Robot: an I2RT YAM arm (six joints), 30 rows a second.
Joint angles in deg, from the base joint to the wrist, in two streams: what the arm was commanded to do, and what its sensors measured. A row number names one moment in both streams.
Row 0, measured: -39.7 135.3 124.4 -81.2 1.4 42.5
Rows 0 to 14, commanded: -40.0 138.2 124.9 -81.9 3.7 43.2; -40.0 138.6 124.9 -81.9 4.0 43.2; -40.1 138.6 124.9 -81.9 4.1 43.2; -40.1 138.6 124.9 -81.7 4.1 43.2; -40.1 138.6 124.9 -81.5 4.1 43.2; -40.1 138.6 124.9 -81.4 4.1 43.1; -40.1 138.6 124.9 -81.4 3.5 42.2; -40.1 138.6 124.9 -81.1 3.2 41.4; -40.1 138.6 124.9 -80.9 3.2 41.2; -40.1 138.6 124.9 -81.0 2.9 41.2; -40.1 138.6 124.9 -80.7 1.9 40.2; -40.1 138.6 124.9 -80.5 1.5 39.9; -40.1 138.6 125.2 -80.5 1.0 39.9; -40.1 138.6 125.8 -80.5 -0.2 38.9; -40.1 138.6 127.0 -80.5 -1.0 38.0
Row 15, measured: -39.7 138.0 124.9 -80.6 0.6 40.0
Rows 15 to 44, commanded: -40.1 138.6 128.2 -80.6 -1.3 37.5; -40.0 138.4 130.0 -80.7 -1.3 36.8; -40.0 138.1 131.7 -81.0 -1.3 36.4; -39.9 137.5 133.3 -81.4 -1.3 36.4; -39.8 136.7 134.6 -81.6 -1.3 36.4; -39.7 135.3 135.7 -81.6 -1.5 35.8; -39.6 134.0 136.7 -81.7 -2.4 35.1; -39.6 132.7 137.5 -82.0 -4.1 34.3; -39.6 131.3 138.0 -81.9 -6.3 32.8; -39.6 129.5 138.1 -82.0 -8.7 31.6; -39.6 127.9 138.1 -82.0 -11.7 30.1; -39.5 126.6 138.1 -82.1 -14.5 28.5; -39.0 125.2 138.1 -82.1 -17.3 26.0; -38.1 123.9 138.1 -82.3 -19.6 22.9; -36.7 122.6 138.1 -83.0 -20.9 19.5; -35.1 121.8 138.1 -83.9 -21.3 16.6; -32.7 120.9 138.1 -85.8 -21.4 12.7; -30.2 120.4 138.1 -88.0 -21.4 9.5; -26.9 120.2 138.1 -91.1 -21.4 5.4; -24.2 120.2 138.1 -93.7 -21.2 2.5; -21.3 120.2 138.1 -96.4 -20.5 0.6; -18.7 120.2 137.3 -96.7 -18.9 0.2; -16.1 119.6 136.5 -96.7 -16.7 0.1; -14.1 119.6 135.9 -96.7 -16.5 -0.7; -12.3 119.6 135.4 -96.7 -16.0 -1.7; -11.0 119.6 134.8 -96.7 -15.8 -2.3; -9.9 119.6 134.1 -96.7 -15.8 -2.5; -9.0 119.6 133.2 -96.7 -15.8 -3.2; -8.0 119.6 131.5 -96.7 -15.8 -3.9; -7.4 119.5 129.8 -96.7 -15.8 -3.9
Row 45, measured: -8.4 120.5 132.6 -96.5 -16.9 -1.1
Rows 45 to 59, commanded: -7.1 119.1 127.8 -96.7 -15.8 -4.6; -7.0 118.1 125.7 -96.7 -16.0 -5.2; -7.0 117.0 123.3 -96.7 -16.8 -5.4; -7.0 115.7 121.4 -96.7 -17.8 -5.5; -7.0 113.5 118.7 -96.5 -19.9 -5.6; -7.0 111.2 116.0 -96.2 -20.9 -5.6; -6.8 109.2 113.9 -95.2 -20.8 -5.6; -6.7 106.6 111.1 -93.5 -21.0 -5.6; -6.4 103.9 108.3 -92.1 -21.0 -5.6; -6.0 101.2 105.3 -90.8 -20.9 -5.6; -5.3 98.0 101.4 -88.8 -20.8 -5.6; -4.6 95.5 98.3 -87.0 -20.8 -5.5; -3.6 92.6 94.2 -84.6 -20.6 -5.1; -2.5 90.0 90.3 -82.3 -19.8 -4.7; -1.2 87.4 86.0 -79.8 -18.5 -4.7
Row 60, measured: -3.4 91.0 92.6 -82.0 -19.6 -4.6
